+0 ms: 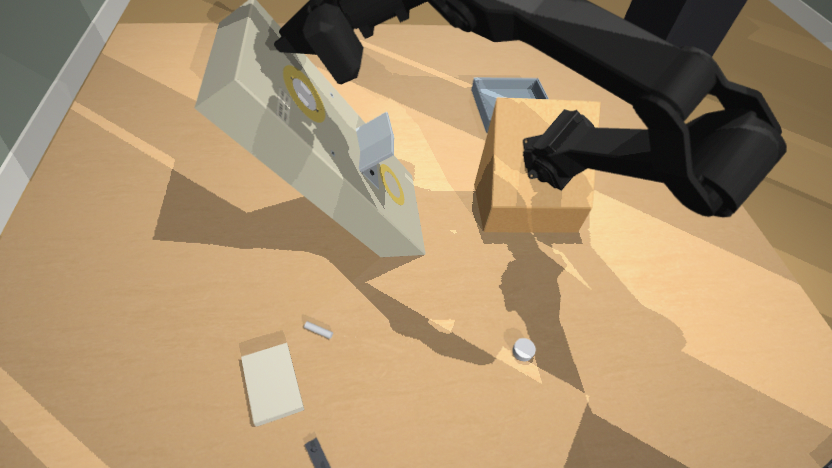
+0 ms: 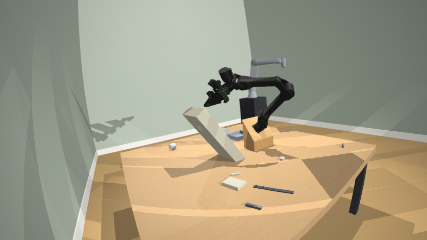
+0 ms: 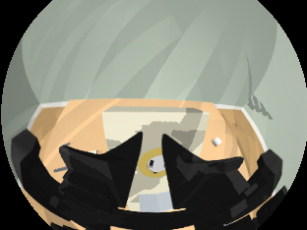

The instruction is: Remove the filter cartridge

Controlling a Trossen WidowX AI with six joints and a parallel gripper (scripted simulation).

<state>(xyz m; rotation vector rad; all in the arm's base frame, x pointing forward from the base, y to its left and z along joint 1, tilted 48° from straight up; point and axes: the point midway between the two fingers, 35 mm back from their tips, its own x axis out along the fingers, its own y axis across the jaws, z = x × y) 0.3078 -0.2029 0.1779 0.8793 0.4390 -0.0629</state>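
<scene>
My gripper tip is now 90 mm above the round grey filter cartridge, 20 mm to the left of it and 10 mm past it. From my gripper tip the other things lie so: grey bracket (180 mm below, 110 mm behind, 10 mm to the right); cream service panel (170 mm below, 50 mm behind, 20 mm to the right); blue-grey tray (460 mm behind, 310 mm below, 260 mm to the right).
</scene>
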